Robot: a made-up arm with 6 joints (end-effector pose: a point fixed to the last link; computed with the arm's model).
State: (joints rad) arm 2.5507 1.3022 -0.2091 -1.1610 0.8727 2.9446
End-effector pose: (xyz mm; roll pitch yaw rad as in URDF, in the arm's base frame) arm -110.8 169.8 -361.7 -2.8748 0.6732 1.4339
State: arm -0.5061 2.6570 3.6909 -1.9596 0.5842 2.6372
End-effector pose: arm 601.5 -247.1 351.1 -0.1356 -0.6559 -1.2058
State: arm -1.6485 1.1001 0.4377 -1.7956 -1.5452 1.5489
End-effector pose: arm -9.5 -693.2 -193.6 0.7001 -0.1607 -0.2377
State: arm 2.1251 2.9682 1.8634 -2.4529 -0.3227 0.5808
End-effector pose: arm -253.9 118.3 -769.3 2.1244 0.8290 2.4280
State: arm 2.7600 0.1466 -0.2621 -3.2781 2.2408 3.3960
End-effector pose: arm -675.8 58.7 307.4 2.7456 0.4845 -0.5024
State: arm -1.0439 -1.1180 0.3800 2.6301 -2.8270 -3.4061
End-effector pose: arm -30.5 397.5 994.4 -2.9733 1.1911 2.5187
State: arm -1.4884 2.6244 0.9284 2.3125 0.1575 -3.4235
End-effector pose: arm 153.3 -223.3 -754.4 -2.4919 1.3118 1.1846
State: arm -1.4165 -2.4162 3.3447 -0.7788 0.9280 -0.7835
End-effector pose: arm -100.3 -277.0 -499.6 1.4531 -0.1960 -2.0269
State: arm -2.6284 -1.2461 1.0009 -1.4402 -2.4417 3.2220
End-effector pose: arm 485.9 303.6 930.9 2.2288 0.5753 -1.7633
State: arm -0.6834 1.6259 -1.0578 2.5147 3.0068 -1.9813
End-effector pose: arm -38.5 239.2 -209.0 -1.8331 -0.5653 -0.5899
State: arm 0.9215 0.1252 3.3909 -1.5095 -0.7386 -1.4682
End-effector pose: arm -363.8 -499.5 656.1 -0.2314 0.0506 -2.9581
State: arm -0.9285 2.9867 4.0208 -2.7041 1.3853 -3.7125
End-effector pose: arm 415.8 -254.8 366.9 0.3421 0.3012 -1.3797
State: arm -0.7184 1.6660 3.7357 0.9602 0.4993 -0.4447
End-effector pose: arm -156.7 -14.5 650.3 3.0512 -0.6939 1.8877
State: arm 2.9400 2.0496 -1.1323 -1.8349 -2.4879 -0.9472
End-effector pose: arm 311.3 -116.6 257.7 -0.8107 0.1918 -2.7022
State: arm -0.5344 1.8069 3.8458 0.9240 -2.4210 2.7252
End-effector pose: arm -145.0 -53.6 618.2 -2.2991 0.5134 -1.1835
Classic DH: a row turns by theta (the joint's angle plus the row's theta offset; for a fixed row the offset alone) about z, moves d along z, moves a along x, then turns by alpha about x. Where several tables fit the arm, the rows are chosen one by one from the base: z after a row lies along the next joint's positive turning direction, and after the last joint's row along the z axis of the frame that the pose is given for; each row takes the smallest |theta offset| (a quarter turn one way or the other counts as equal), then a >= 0, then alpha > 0; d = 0 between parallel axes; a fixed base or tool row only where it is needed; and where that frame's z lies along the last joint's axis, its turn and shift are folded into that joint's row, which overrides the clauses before.
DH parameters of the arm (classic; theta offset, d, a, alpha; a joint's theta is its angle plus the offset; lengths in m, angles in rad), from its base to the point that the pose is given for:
joint 1: 0 0.198 0 -1.5708
joint 2: -1.5708 0 0.343 3.1416
joint 3: 0 0 0 -1.5708
joint 4: 0 -0.641 0 1.5708
joint 5: 0 0.199 0 -1.5708
joint 6: 1.5708 0 0 1.5708
tool (fixed): -1.5708 0 0 0

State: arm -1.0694 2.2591 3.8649 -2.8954 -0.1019 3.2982
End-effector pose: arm 309.1 -162.4 622.4 2.9220 -1.4347 1.8885
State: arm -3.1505 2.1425 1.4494 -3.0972 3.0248 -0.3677
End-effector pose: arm -777.7 -191.9 -403.9 0.4084 -0.5764 -0.0028
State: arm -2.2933 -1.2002 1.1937 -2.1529 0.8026 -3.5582
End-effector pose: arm 529.6 435.3 880.0 1.6587 -0.8670 2.0381
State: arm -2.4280 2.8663 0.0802 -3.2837 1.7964 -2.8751
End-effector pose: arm 505.3 177.0 -381.6 -2.6184 -1.3827 -0.1170
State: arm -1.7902 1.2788 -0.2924 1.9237 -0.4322 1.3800
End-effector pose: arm -44.9 -517.6 -344.3 1.7607 1.1387 -3.0089
